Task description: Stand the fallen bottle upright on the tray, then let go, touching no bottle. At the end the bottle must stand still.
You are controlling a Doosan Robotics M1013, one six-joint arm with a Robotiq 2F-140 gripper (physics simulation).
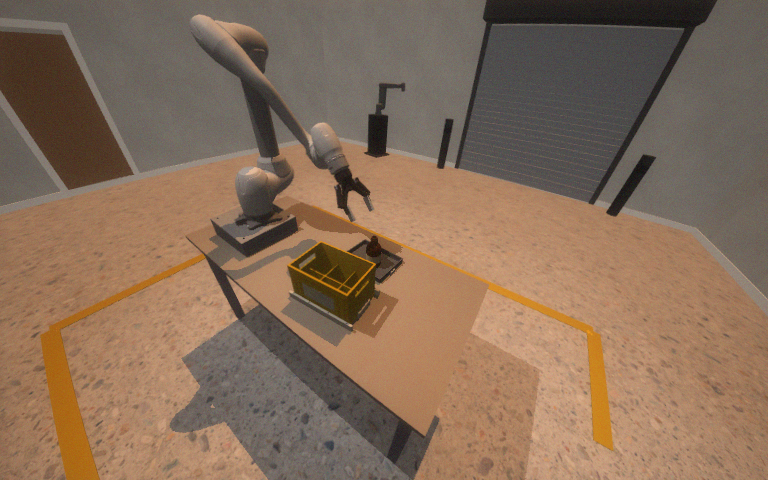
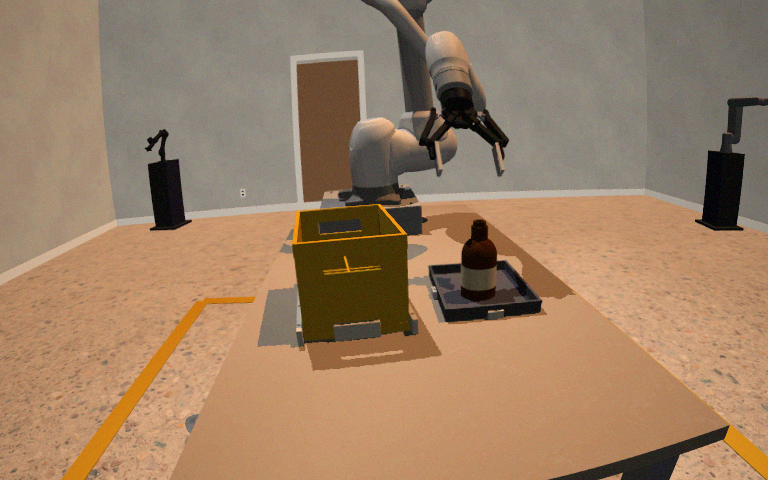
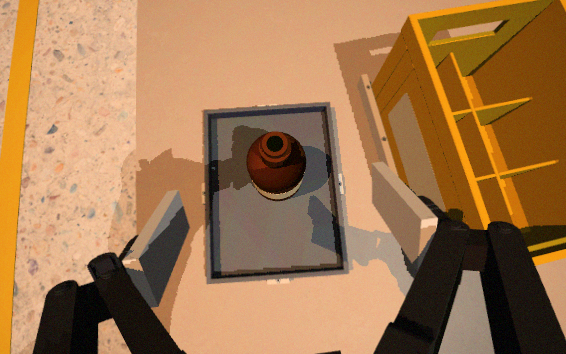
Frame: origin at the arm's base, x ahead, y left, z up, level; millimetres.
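Where they show: gripper, fingertip midpoint: (image 1: 363, 215) (image 2: 471, 173) (image 3: 277, 196); arm's base, link origin: (image 1: 260, 217) (image 2: 376, 198).
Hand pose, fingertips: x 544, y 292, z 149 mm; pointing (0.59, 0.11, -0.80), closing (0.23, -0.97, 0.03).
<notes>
Each offset is from my fingertips to the top centre of the thing. Level surfaces: height alone.
A brown bottle @(dx +66, dy +11, dz -87 mm) (image 1: 373, 249) (image 2: 479, 263) (image 3: 276, 167) with a pale label stands upright inside the dark tray @(dx +47, dy +17, dz -221 mm) (image 1: 390, 274) (image 2: 481, 312) (image 3: 340, 225). Its open mouth faces up, and it is apart from the tray's walls. My gripper (image 1: 362, 213) (image 2: 468, 169) (image 3: 277, 196) is wide open with nothing between its fingers. It hangs well above and behind the bottle, on the robot base's side, and touches neither the bottle nor the tray.
A yellow crate @(dx +118, dy -248, dz -72 mm) (image 1: 331, 291) (image 2: 353, 294) (image 3: 435, 70) with dividers stands beside the tray, held by pale rails on the table @(dz -247 mm) (image 1: 430, 316) (image 2: 453, 396) (image 3: 240, 60). The robot's base block (image 1: 254, 234) is at the table's far end.
</notes>
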